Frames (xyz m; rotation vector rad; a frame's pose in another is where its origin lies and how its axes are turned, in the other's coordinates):
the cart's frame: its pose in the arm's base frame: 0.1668 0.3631 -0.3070 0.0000 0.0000 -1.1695
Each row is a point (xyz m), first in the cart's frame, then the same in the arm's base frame.
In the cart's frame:
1: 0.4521 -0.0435 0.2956
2: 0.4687 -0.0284 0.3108
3: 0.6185 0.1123 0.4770
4: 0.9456 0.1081 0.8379
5: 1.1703 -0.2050 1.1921
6: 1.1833 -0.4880 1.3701
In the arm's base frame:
1: 0.3034 -0.0701 -0.0114
2: 0.3237 -0.0795 0.0038
3: 0.5118 -0.1624 0.1700
4: 0.6357 -0.4652 0.5309
5: 0.4352 -0.7943 0.8851
6: 0.1798 -0.9168 1.0631

